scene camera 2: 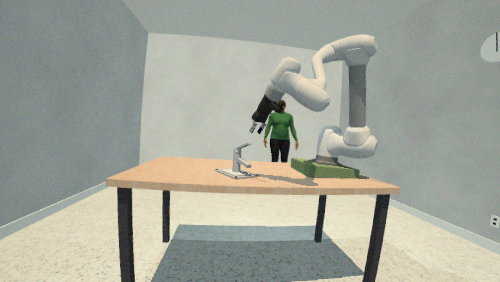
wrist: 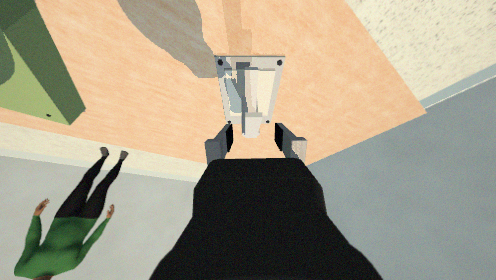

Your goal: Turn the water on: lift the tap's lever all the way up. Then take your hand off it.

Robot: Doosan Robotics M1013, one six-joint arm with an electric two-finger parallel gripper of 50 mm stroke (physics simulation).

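Places are measured from the arm's base along level axes (x ahead, y left, z up), in centimetres.
Where they show: gripper, fingertip midpoint: (scene camera 2: 254, 132) (wrist: 253, 132); arm's base, link origin: (scene camera 2: 326, 163).
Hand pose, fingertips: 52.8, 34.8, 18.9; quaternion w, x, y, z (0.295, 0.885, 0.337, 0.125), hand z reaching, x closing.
Observation:
Each offset is from my fingertips to the centre of the thing, as dx, dy, dz. "pt": to the spot under its first point. Level surfaces: height alone.
The grey tap @(pt +9.6, -8.6, -17.6) (scene camera 2: 236, 161) stands upright on its white base plate @(pt +14.5, -4.8, -24.4) (scene camera 2: 226, 173) (wrist: 274, 95) on the table. Its lever @(+6.2, -6.8, -8.3) (scene camera 2: 243, 147) (wrist: 252, 126) slants upward from the top of the tap, with its free end raised toward the robot's side in the scene view. My gripper (scene camera 2: 256, 129) (wrist: 253, 132) is open and empty. It hangs tilted above the lever's free end, with a visible gap between them in the scene view. In the wrist view the lever's end shows between and beyond the two spread fingers.
The green robot base block (scene camera 2: 332, 171) (wrist: 75, 102) sits on the table @(dz -25.3) (scene camera 2: 170, 172) (wrist: 135, 95) to the tap's right in the scene view. A person in a green top (scene camera 2: 281, 125) (wrist: 62, 237) stands behind the table. The arm's shadow falls beside the tap.

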